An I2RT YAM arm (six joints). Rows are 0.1 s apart.
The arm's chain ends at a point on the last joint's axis. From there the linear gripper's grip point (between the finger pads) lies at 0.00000 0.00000 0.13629 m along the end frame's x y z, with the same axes.
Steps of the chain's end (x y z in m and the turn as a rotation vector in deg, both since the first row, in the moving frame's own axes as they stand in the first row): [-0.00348 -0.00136 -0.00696 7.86 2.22 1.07]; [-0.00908 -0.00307 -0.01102 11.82 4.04 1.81]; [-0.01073 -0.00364 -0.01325 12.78 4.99 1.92]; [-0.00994 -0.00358 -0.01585 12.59 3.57 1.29]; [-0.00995 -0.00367 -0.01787 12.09 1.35 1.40]
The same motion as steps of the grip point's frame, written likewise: [0.00196 -0.01994 -0.00834 7.86 2.22 1.07]; [0.00089 -0.03081 -0.01425 11.82 4.04 1.81]; [0.00153 -0.03355 -0.01714 12.78 4.99 1.92]; [-0.00119 -0.03317 -0.01939 12.59 3.57 1.29]; [-0.00641 -0.03217 -0.02093 12.09 1.35 1.40]
